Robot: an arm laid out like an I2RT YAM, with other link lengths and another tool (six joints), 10 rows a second.
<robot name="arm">
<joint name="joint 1" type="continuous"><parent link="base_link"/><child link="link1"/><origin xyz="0.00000 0.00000 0.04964"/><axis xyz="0 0 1"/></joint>
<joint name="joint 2" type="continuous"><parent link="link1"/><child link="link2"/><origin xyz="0.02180 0.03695 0.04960"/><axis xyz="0 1 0"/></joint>
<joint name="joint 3" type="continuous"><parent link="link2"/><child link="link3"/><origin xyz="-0.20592 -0.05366 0.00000"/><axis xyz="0 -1 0"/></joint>
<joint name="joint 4" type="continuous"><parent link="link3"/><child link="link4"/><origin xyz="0.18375 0.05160 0.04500"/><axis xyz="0 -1 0"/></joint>
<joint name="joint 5" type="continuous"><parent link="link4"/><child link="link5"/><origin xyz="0.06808 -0.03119 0.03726"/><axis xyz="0 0 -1"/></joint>
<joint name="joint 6" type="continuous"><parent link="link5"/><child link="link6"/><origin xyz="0.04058 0.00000 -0.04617"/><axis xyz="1 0 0"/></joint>
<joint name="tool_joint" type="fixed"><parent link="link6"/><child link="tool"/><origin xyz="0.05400 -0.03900 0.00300" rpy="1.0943 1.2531 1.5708"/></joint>
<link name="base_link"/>
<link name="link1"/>
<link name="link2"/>
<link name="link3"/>
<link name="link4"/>
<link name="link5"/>
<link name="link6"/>
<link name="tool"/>
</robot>
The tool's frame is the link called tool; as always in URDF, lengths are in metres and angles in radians. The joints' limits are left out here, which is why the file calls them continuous.
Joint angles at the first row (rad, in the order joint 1, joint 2, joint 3, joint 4, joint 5, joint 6):
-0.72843 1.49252 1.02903 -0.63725 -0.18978 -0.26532
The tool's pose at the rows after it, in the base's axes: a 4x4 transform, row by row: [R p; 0 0 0 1], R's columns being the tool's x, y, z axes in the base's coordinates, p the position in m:
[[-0.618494 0.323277 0.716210 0.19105], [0.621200 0.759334 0.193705 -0.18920], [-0.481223 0.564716 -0.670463 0.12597], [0 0 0 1]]
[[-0.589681 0.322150 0.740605 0.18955], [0.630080 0.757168 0.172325 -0.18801], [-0.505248 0.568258 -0.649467 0.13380], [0 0 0 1]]
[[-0.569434 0.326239 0.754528 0.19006], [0.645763 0.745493 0.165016 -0.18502], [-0.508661 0.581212 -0.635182 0.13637], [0 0 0 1]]
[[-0.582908 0.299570 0.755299 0.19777], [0.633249 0.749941 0.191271 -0.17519], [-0.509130 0.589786 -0.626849 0.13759], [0 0 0 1]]
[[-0.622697 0.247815 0.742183 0.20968], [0.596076 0.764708 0.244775 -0.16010], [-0.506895 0.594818 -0.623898 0.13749], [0 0 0 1]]
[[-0.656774 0.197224 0.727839 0.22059], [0.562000 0.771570 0.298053 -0.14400], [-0.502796 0.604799 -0.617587 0.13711], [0 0 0 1]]
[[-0.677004 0.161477 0.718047 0.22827], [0.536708 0.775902 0.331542 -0.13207], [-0.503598 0.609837 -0.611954 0.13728], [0 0 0 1]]
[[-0.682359 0.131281 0.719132 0.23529], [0.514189 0.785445 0.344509 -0.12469], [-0.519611 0.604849 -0.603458 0.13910], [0 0 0 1]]
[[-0.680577 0.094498 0.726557 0.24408], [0.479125 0.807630 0.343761 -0.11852], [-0.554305 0.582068 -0.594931 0.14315], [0 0 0 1]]
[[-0.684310 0.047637 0.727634 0.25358], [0.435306 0.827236 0.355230 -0.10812], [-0.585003 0.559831 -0.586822 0.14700], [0 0 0 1]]
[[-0.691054 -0.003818 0.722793 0.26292], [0.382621 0.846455 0.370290 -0.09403], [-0.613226 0.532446 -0.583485 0.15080], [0 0 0 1]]
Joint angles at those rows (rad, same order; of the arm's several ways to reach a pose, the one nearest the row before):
-0.72769 1.44599 1.02901 -0.64067 -0.19438 -0.26420
-0.72729 1.41166 1.02901 -0.64104 -0.19551 -0.23748
-0.71622 1.39753 1.02901 -0.64220 -0.19589 -0.20199
-0.66777 1.39030 1.02903 -0.64258 -0.19512 -0.17834
-0.59529 1.38950 1.02900 -0.64335 -0.19703 -0.16995
-0.52279 1.38954 1.02902 -0.64295 -0.20198 -0.15467
-0.46826 1.38951 1.02900 -0.63763 -0.20123 -0.13981
-0.42780 1.38954 1.02902 -0.61663 -0.19206 -0.12835
-0.38397 1.38954 1.02905 -0.57814 -0.16614 -0.12457
-0.32672 1.38955 1.02903 -0.54376 -0.14057 -0.12187
-0.25578 1.38955 1.02903 -0.51363 -0.10586 -0.11997

